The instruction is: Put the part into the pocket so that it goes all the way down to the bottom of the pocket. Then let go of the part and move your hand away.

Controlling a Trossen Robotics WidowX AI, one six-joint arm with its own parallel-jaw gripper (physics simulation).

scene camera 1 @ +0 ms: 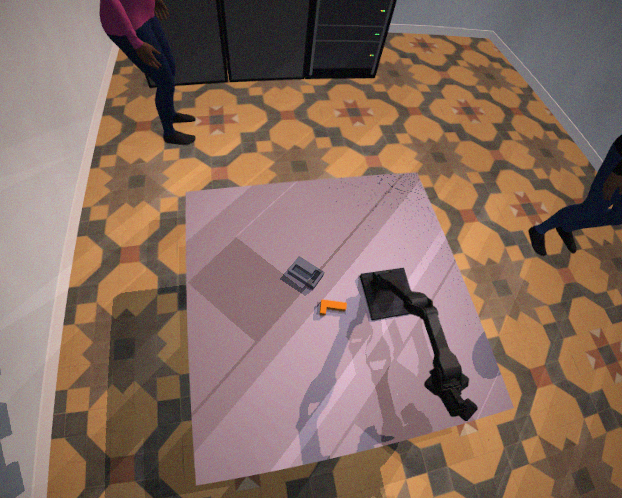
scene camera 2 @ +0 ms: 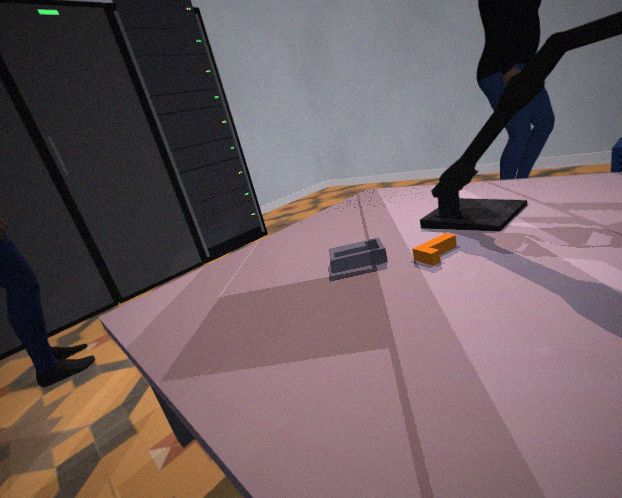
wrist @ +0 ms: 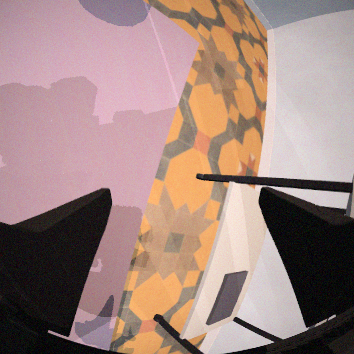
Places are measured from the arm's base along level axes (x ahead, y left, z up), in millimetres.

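Where they show: gripper, between the fingertips: [wrist: 186,195]; arm's base, origin of its link: [scene camera 1: 377,283] [scene camera 2: 449,213].
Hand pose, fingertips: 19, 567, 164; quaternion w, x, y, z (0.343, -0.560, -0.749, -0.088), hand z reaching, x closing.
Things, the pixels of their top centre, and the offset from my fingertips, as dx, dy, dz. Level surfaces: height alone.
- orange L-shaped part, centre of its top: [scene camera 2: 438,242] [scene camera 1: 333,307] +223, -528, -158
- grey block, centre of its top: [scene camera 2: 355,248] [scene camera 1: 306,271] +273, -725, -152
- pinkish table, height of its surface: dz -188
The orange L-shaped part [scene camera 1: 334,305] [scene camera 2: 427,255] lies flat on the table, between the pocket block and the arm's base and apart from both. The grey block [scene camera 1: 303,280] [scene camera 2: 359,261] with the pocket stands on the table, its opening facing up; no part shows in the pocket. My gripper [scene camera 1: 468,410] [wrist: 186,195] is open and empty, raised above the table's near right corner in scene camera 1, far from the part and the block. In scene camera 2 the gripper is outside the frame. Neither part nor block shows in the wrist view.
The arm's black base plate [scene camera 1: 389,306] [scene camera 2: 467,222] stands on the pinkish table [scene camera 1: 233,404] [scene camera 2: 311,415], right of the part. Shadows cross the table. Two people stand on the tiled floor beyond the table, and dark cabinets [scene camera 1: 267,38] [scene camera 2: 67,129] stand behind.
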